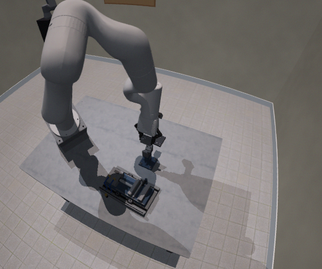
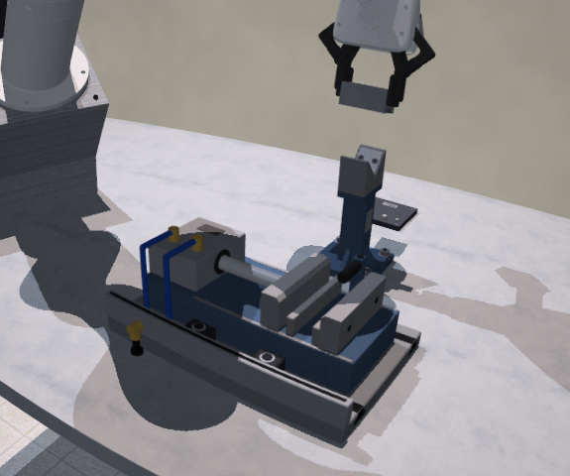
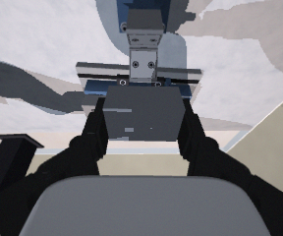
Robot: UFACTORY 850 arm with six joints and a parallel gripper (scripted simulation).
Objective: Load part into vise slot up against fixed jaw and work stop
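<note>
Right now the part is 20 mm below my hand. From my hand the other things lie so: black work stop 50 mm ahead, 180 mm to the right, 160 mm below; then cylinder rod 40 mm behind, 210 mm to the right, 170 mm below; then blue post 190 mm below.
</note>
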